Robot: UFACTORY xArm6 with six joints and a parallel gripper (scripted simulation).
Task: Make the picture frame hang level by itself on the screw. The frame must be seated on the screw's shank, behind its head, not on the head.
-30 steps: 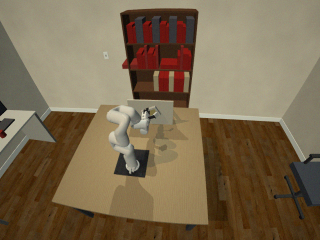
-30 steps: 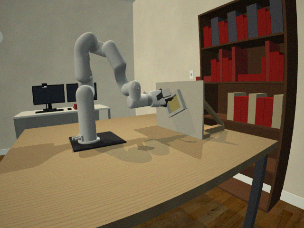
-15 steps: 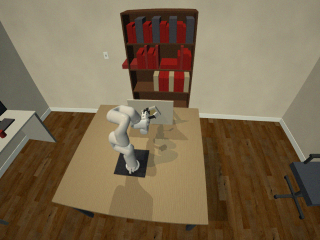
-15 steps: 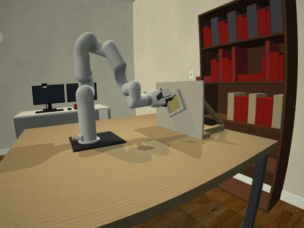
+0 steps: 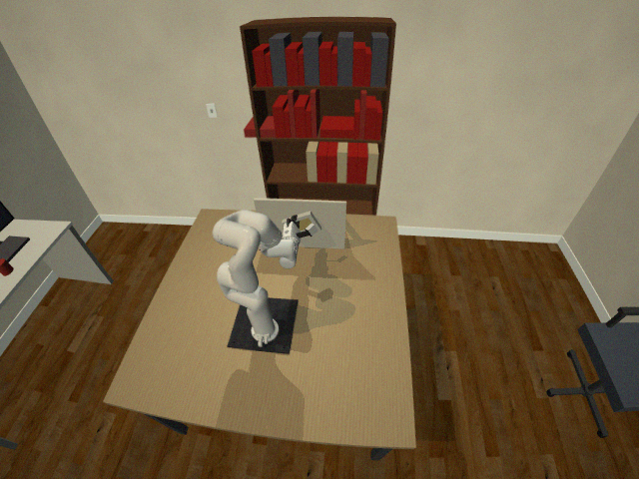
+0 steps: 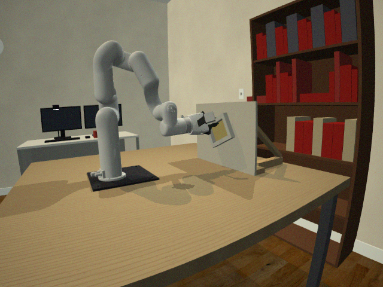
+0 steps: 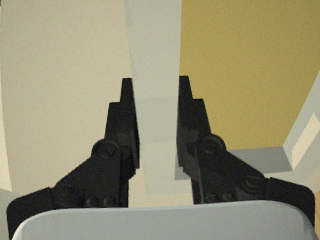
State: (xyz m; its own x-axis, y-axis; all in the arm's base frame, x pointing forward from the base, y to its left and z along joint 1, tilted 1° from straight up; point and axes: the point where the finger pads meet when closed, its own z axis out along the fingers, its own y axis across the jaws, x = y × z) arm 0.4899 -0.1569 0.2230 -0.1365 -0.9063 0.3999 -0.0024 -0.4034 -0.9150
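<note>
My gripper is now 2 cm short of the picture frame, 3 cm to the left of it and 4 cm above it. Round my hand: grey wall board 4 cm ahead, 3 cm to the right, 7 cm below.
</note>
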